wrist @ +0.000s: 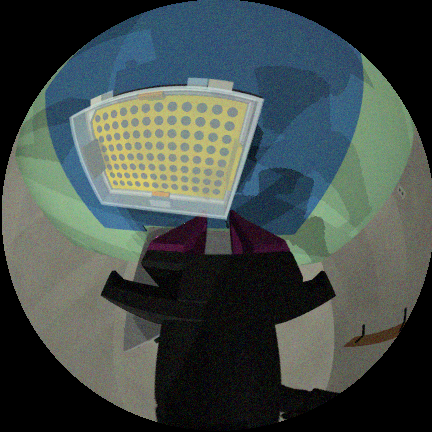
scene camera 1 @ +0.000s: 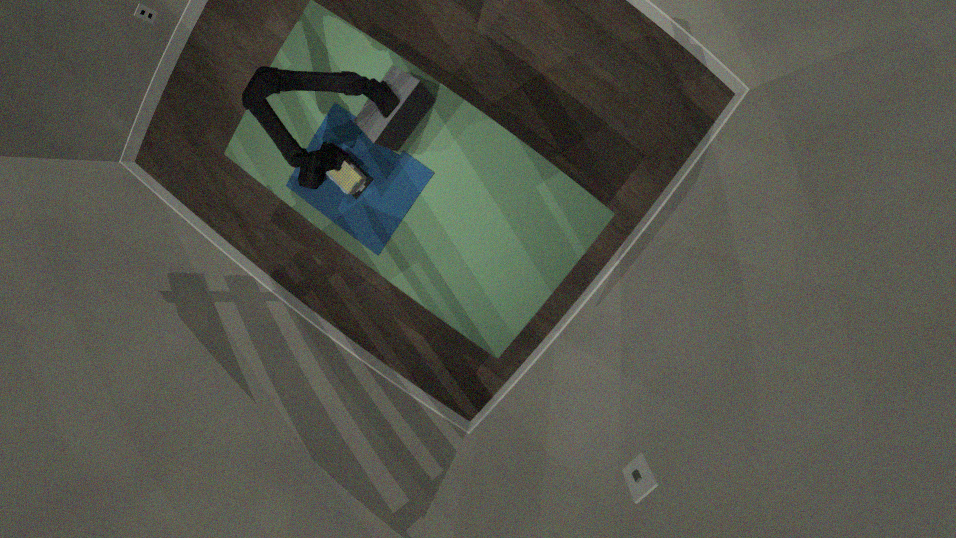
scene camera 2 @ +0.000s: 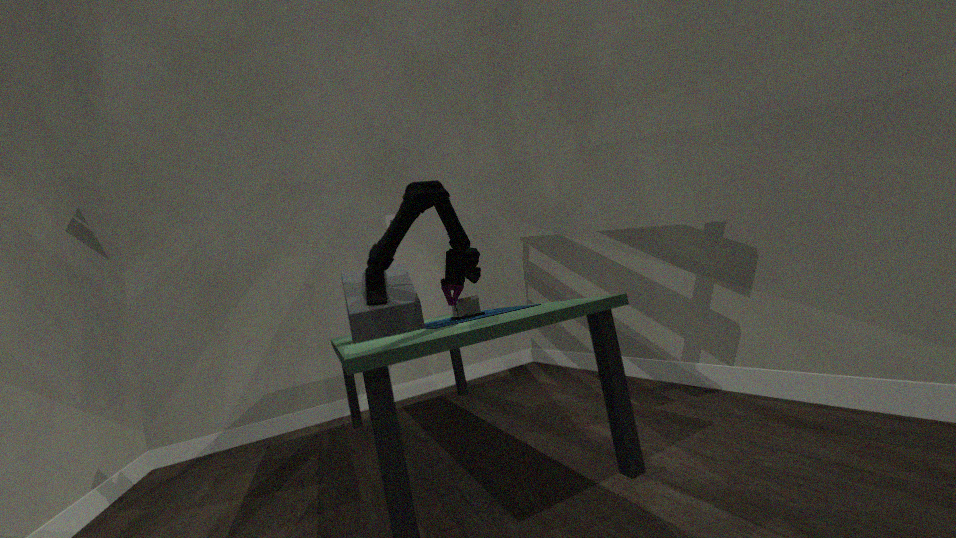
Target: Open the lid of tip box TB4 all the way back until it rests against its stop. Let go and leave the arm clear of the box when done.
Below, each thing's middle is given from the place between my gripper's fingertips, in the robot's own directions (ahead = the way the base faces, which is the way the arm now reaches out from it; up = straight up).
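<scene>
The clear lid (wrist: 181, 149) is here, and my gripper is 10 mm below it, 60 mm to the right of it and 60 mm short of it.
</scene>
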